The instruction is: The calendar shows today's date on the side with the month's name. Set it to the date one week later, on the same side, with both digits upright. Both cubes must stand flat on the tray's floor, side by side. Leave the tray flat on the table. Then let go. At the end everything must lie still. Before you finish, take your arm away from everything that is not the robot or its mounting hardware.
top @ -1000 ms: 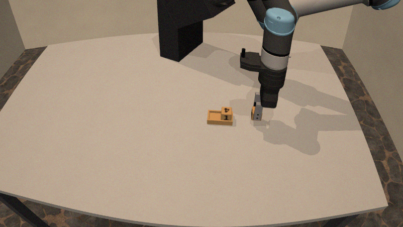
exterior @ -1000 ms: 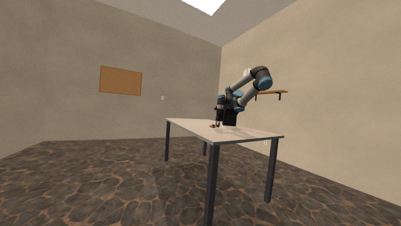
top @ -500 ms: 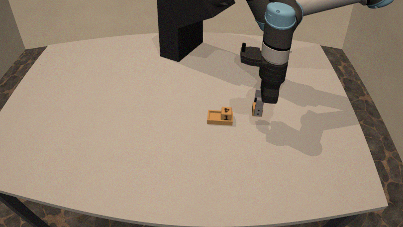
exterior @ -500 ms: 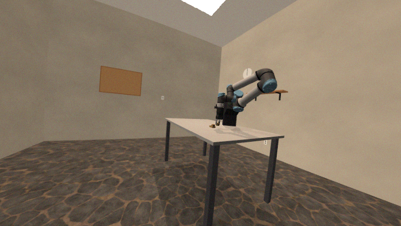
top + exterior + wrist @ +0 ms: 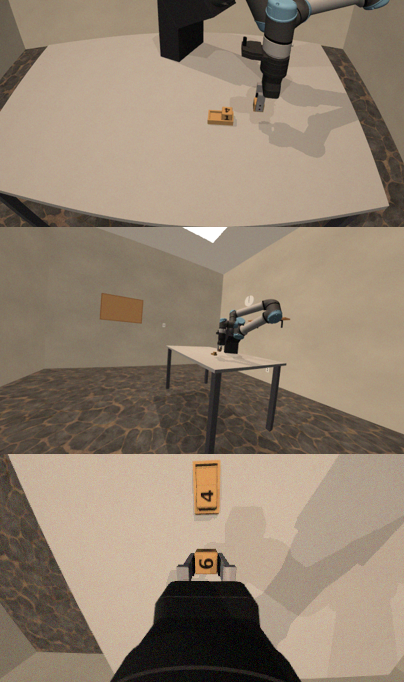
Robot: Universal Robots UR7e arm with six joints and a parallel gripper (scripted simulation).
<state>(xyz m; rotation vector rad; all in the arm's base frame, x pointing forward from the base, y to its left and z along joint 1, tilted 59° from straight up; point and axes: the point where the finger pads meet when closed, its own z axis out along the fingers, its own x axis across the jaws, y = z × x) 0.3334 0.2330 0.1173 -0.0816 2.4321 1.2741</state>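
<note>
The orange tray is 10 cm to the right of my hand, 8 cm below it and 2 cm ahead of it. From my hand the other things lie so: cube 1 cm below.
</note>
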